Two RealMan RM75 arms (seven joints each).
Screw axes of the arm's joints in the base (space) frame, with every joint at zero. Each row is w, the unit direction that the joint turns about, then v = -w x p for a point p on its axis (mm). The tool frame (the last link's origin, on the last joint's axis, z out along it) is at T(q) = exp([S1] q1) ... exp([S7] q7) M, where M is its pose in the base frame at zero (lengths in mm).
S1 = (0, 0, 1, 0, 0, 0)
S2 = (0, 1, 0, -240.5, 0, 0)
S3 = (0, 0, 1, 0, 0, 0)
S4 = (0, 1, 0, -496.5, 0, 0)
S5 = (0, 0, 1, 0, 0, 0)
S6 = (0, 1, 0, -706.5, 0, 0)
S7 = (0, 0, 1, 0, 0, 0)
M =
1 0 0 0
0 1 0 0
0 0 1 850.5
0 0 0 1
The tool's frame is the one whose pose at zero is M.
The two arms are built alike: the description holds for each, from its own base.
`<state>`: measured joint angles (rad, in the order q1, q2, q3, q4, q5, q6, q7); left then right.
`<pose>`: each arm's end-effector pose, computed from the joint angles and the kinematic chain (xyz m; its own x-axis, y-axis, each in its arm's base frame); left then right.
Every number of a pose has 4 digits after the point.
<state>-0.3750 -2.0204 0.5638 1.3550 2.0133 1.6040 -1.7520 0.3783 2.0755 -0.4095 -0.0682 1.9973 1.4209 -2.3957</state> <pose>-0.2608 0.3283 0.1639 0.8641 0.2574 0.4326 0.4810 -0.6758 -0.5586 0.3455 0.2972 0.0216 0.3702 0.0634 -0.9268 -0.8928 -0.2513 -0.3738</pose>
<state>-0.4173 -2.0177 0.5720 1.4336 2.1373 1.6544 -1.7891 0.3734 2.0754 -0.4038 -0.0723 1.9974 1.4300 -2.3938</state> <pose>-0.2500 0.3321 0.1668 0.9029 0.2882 0.3191 0.4262 -0.6976 -0.5759 0.3462 0.2957 0.0239 0.3685 0.0734 -0.9267 -0.8930 -0.2493 -0.3748</pose>
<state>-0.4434 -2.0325 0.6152 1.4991 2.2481 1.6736 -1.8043 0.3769 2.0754 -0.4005 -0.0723 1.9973 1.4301 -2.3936</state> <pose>-0.2410 0.3357 0.1603 0.9293 0.3073 0.2051 0.3679 -0.7196 -0.5889 0.3454 0.2969 0.0243 0.3672 0.0766 -0.9270 -0.8929 -0.2501 -0.3744</pose>
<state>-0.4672 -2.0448 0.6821 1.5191 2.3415 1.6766 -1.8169 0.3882 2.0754 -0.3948 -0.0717 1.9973 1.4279 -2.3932</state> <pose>-0.2343 0.3412 0.1468 0.9399 0.3249 0.1052 0.3240 -0.7509 -0.5755 0.3428 0.3009 0.0248 0.3645 0.0820 -0.9276 -0.8922 -0.2545 -0.3731</pose>
